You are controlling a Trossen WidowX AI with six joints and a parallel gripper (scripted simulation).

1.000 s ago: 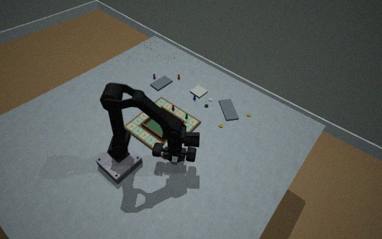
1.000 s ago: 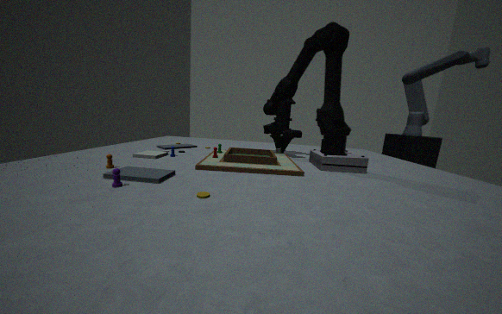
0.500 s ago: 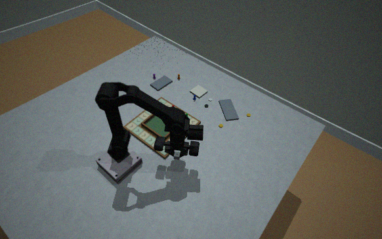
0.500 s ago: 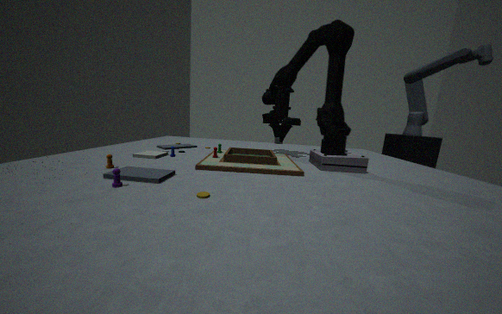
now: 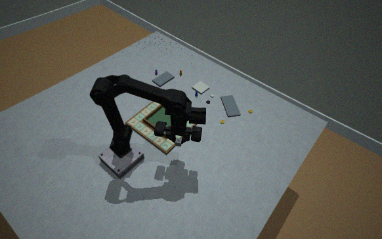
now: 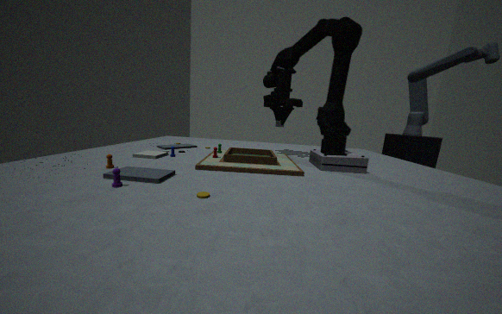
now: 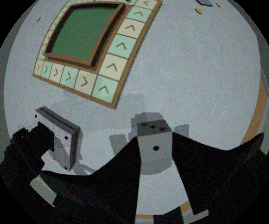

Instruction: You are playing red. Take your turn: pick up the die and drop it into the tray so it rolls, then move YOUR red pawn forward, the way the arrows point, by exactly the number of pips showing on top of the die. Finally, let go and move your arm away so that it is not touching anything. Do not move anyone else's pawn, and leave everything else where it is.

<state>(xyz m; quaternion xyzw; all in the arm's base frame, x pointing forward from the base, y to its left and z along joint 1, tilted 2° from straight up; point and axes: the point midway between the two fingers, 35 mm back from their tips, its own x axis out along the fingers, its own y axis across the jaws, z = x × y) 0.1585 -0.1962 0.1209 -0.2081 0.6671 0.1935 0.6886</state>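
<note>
Right now the red pawn is 22 cm ahead of my gripper tip, 23 cm to the left of it and 10 cm below it. The rest, counted from my gripper tip: green pawn (22 cm ahead, 14 cm to the left, 10 cm below); then die (right at my gripper tip); then green tray (11 cm ahead, 20 cm to the left, 12 cm below).
</note>
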